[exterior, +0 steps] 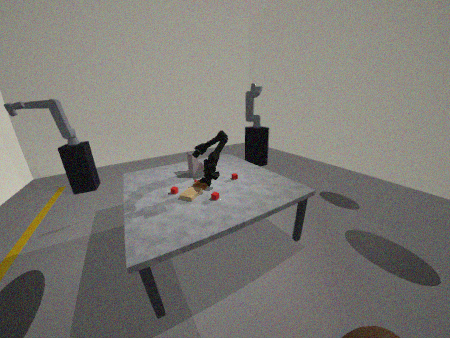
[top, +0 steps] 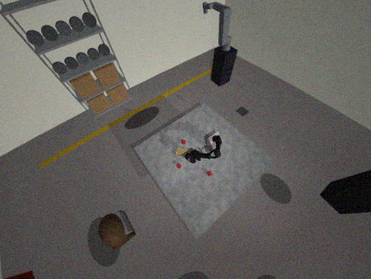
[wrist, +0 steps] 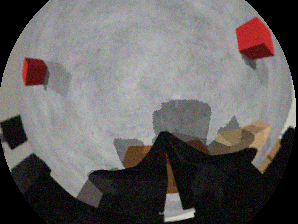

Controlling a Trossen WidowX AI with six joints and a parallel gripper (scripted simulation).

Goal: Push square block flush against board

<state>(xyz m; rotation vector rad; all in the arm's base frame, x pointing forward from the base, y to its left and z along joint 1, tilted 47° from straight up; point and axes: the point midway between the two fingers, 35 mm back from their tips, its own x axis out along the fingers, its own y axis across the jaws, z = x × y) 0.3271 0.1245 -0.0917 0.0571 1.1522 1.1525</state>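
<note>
Right now the square block is 50 mm behind my gripper tip, 50 mm to the right of it and 10 mm above it. From my gripper tip the other things lie so: tan board (60 mm ahead, 160 mm to the right, 10 mm above).
</note>
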